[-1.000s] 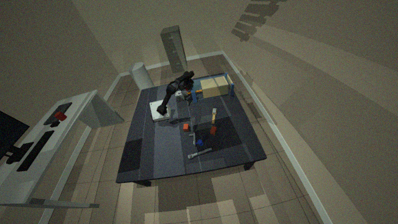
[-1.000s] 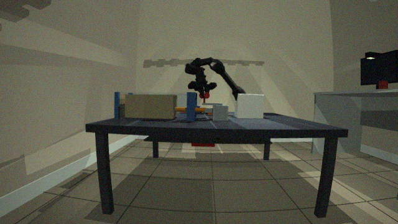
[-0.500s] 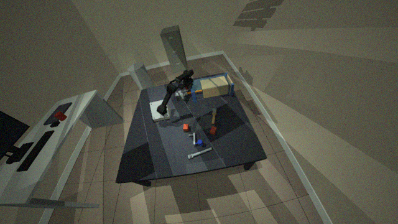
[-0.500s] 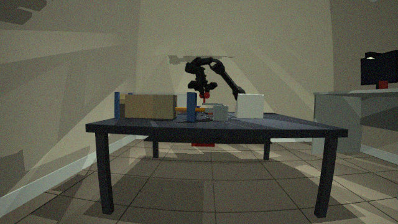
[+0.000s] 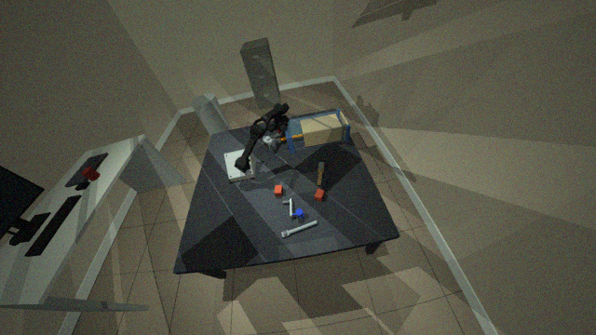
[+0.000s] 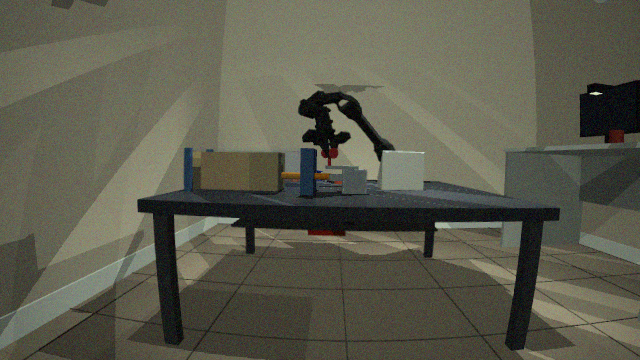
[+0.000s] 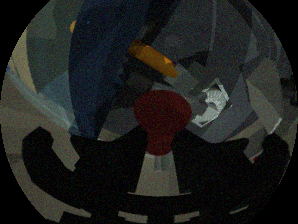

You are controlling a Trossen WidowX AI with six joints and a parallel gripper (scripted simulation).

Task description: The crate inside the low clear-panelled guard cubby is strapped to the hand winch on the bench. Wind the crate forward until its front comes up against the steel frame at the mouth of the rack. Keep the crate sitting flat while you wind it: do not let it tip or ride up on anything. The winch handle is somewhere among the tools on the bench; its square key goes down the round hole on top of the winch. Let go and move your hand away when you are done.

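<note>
My gripper tip is 70 mm short of the blue frame, 50 mm to the left of it and 30 mm above it. From my gripper tip the other things lie so: crank arm: 30 mm behind, 20 mm to the right, 30 mm below; then grey winch: 110 mm behind, 40 mm to the right, 100 mm below; then red knob: 10 mm ahead, 10 mm to the right.
</note>
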